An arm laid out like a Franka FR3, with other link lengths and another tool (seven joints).
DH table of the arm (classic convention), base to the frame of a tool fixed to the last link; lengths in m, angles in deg. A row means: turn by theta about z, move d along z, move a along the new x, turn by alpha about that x. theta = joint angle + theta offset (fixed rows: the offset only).
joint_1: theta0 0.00; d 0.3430; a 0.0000; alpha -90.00
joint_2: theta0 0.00; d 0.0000; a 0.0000; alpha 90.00
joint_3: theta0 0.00; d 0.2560; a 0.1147; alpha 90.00
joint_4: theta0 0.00; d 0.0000; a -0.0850; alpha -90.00
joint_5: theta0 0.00; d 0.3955; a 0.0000; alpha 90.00
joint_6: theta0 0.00; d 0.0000; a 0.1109; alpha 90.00
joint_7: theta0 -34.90; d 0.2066; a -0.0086; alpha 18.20
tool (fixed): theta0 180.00; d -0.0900; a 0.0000; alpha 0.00
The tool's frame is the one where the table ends.
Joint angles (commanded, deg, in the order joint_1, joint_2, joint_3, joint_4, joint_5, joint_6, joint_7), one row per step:
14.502, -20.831, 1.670, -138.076, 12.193, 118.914, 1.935
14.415, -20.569, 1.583, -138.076, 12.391, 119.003, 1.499
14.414, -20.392, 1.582, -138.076, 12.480, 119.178, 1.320
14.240, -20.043, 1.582, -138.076, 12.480, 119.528, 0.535
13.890, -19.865, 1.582, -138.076, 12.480, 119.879, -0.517
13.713, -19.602, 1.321, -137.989, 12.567, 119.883, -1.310
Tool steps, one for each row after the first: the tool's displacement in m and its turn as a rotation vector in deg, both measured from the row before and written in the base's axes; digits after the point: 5 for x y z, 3 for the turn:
0.00093, -0.00120, -0.00227, 0.155, 0.144, 0.153
0.00057, 0.00013, -0.00129, 0.065, -0.009, 0.101
0.00177, -0.00132, -0.00247, -0.016, -0.144, 0.534
0.00213, -0.00288, -0.00087, 0.027, -0.359, 0.621
0.00180, -0.00348, -0.00166, 0.129, 0.063, 0.316

